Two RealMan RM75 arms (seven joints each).
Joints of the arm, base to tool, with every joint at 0 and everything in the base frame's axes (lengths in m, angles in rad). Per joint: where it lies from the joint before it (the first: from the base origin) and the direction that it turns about. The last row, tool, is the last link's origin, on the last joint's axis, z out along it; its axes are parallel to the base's.
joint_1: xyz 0 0 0.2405 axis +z
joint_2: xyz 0 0 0 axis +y
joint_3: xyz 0 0 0.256 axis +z
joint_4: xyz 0 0 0 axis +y
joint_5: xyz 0 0 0.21 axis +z
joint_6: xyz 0 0 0 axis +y
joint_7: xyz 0 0 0.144 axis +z
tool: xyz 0 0 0
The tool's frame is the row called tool.
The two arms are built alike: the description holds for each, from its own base.
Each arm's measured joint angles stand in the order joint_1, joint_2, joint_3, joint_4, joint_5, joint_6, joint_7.
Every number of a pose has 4 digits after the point. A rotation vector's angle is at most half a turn.
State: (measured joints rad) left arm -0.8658 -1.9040 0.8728 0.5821 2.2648 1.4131 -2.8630; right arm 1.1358 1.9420 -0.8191 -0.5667 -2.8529 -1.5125 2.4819
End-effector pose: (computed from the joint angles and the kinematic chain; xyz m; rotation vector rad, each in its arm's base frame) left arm -0.2119 0.4188 0.0292 -2.1088 -2.0961 -0.2446; right arm 0.1715 0.4370 0.0267 -2.5087 1.2704 -0.5411
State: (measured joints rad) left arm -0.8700 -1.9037 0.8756 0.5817 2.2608 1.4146 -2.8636; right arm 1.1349 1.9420 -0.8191 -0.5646 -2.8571 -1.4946 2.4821
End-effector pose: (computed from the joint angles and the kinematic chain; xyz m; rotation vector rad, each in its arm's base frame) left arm -0.2097 0.4195 0.0290 -2.1157 -2.0939 -0.2456; right arm 0.1727 0.4391 0.0269 -2.4968 1.2610 -0.5347
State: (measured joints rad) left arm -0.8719 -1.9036 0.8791 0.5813 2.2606 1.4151 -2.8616; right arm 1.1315 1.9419 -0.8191 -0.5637 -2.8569 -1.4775 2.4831
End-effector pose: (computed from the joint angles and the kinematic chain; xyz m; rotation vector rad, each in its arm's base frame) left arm -0.2090 0.4196 0.0286 -2.1216 -2.0892 -0.2405; right arm 0.1743 0.4409 0.0270 -2.4855 1.2566 -0.5231
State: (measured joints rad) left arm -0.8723 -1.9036 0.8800 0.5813 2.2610 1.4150 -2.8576; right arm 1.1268 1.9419 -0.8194 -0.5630 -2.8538 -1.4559 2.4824
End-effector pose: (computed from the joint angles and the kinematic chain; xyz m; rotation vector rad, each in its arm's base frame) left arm -0.2089 0.4196 0.0285 -2.1263 -2.0838 -0.2384; right arm 0.1761 0.4431 0.0271 -2.4739 1.2495 -0.5059
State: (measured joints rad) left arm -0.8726 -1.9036 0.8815 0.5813 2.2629 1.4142 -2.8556; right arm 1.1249 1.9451 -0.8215 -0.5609 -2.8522 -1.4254 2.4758
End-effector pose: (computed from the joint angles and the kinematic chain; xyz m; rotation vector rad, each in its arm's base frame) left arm -0.2091 0.4196 0.0284 -2.1283 -2.0796 -0.2341; right arm 0.1767 0.4461 0.0257 -2.4659 1.2263 -0.4888
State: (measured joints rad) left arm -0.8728 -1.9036 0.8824 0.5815 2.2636 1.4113 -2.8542; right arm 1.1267 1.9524 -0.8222 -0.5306 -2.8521 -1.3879 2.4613
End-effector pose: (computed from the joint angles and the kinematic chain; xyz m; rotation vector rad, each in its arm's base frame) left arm -0.2092 0.4200 0.0284 -2.1282 -2.0752 -0.2338; right arm 0.1797 0.4460 0.0178 -2.4728 1.2123 -0.4875
